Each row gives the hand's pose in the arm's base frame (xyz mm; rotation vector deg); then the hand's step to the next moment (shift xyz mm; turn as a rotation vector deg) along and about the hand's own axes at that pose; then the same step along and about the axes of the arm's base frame.
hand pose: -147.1 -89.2 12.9 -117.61 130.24 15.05
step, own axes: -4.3 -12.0 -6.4 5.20 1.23 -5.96
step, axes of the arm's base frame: 12.8 2.0 6.0 -1.39 -6.00 5.11
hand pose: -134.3 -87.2 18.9 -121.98 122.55 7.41
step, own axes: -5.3 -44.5 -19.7 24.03 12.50 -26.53
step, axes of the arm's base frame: 44.0 2.1 21.4 -13.24 -27.55 22.43
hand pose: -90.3 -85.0 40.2 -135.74 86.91 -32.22
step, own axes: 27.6 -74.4 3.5 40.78 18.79 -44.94
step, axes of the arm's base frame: 71.8 5.8 33.4 -20.47 -45.75 39.03
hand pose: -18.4 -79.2 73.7 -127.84 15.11 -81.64
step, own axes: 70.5 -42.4 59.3 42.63 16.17 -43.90
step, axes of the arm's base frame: 80.2 25.3 56.7 -18.97 -43.93 41.43
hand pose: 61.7 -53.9 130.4 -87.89 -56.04 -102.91
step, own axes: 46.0 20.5 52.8 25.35 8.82 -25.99
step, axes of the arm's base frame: 38.3 33.4 52.4 -11.86 -25.57 24.52
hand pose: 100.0 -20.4 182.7 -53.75 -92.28 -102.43
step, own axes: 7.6 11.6 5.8 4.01 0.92 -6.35
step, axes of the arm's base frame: 5.3 4.6 13.3 -2.55 -6.20 3.51
